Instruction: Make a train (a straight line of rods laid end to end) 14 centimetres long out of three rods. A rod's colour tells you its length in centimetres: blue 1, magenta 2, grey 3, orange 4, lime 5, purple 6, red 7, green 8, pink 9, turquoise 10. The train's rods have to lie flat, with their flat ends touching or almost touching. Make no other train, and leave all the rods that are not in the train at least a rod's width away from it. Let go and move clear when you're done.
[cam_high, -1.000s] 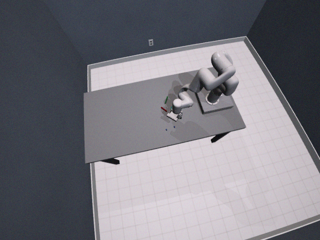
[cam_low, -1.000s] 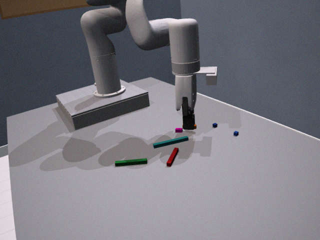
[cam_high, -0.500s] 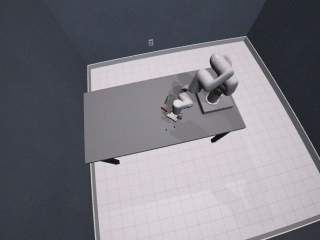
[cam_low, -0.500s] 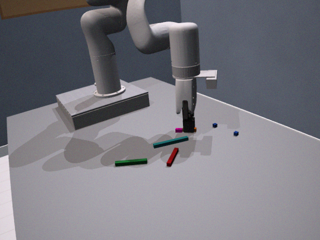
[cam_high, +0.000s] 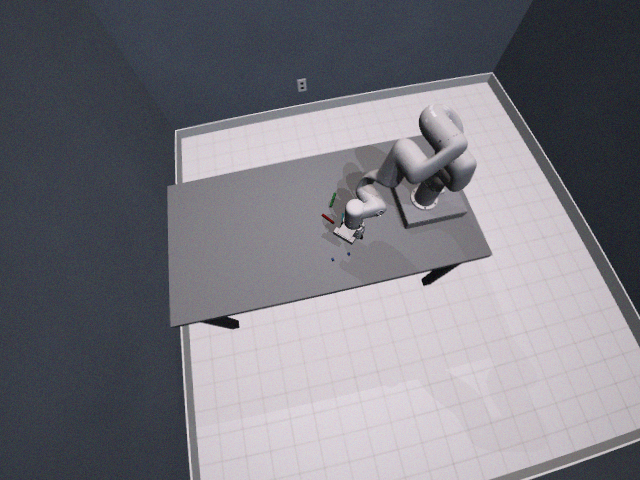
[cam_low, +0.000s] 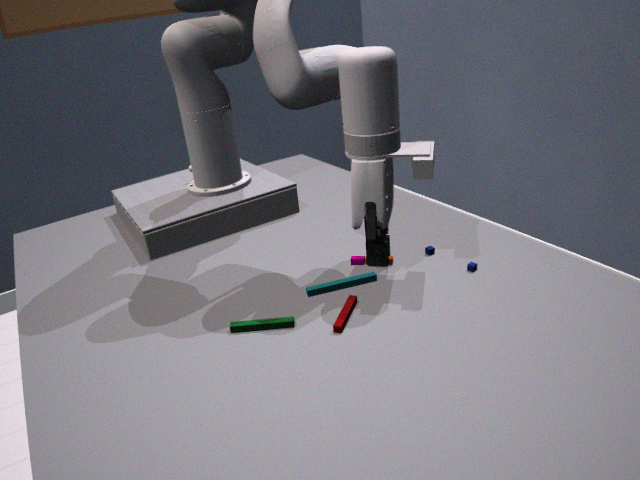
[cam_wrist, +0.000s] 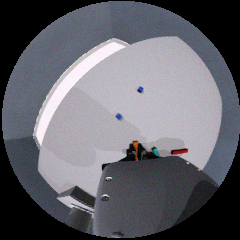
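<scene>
Right now the orange rod is 20 mm below my hand. Also, from my hand: red rod (130 mm to the right, 60 mm ahead, 20 mm below); then turquoise rod (80 mm to the right, 20 mm below); then magenta rod (30 mm behind, 20 mm to the right, 20 mm below).
</scene>
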